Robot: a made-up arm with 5 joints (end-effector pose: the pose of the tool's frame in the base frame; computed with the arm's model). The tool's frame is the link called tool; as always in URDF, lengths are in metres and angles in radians. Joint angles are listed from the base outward.
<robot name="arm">
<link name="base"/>
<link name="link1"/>
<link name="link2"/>
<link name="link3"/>
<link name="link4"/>
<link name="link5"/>
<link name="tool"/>
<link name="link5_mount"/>
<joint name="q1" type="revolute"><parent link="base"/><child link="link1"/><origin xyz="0.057 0 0.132"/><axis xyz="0 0 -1"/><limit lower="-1.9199" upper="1.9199"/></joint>
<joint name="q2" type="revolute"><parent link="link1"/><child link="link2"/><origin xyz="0.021 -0.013 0.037"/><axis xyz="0 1 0"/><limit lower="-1.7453" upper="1.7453"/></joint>
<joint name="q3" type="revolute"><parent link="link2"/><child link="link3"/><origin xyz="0.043 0 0.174"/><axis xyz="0 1 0"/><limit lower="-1.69" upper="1.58"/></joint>
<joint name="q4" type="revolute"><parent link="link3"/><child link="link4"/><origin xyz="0.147 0 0.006"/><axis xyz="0 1 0"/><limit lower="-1.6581" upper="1.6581"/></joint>
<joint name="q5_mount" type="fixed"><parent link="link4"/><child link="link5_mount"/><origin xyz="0.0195 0.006 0"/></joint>
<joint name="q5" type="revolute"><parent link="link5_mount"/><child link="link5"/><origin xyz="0.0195 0.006 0"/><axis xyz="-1 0 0"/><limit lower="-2.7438" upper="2.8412"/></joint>
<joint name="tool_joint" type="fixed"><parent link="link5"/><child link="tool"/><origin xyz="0 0 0" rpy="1.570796 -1.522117 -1.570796"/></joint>
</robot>
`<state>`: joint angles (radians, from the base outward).
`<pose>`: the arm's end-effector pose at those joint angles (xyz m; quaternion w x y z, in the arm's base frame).
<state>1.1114 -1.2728 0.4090 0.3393 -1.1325</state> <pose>0.0525 0.0068 0.3964 0.2058 0.0302 -0.8657 -0.4553</pose>
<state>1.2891 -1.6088 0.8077 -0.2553 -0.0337</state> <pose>0.0457 0.0356 0.3491 0.1969 -0.5487 -0.7963 -0.1611</pose>
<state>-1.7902 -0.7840 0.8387 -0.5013 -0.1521</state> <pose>0.0338 0.1084 0.3374 0.3733 0.7099 -0.4604 0.3804</pose>
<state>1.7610 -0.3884 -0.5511 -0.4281 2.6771</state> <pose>0.0400 -0.0830 0.5067 0.0920 -0.8074 0.5812 0.0426</pose>
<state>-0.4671 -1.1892 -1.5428 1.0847 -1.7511</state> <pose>-0.1789 -0.1201 0.3656 0.0301 -0.9052 0.4232 -0.0236</pose>
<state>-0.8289 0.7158 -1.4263 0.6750 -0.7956</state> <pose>0.2700 0.2309 0.3739 0.6944 0.5342 -0.4821 -0.0053</pose>
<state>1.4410 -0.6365 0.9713 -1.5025 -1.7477</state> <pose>0.0700 -0.1075 0.3277 0.0096 -0.1732 0.9643 0.2000</pose>
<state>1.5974 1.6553 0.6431 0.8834 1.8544</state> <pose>0.0544 -0.0584 -0.0007 0.6890 0.7150 -0.0940 0.0720</pose>
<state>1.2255 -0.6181 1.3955 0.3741 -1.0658</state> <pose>0.0832 -0.0757 0.2013 0.3816 -0.0115 -0.2078 -0.9006</pose>
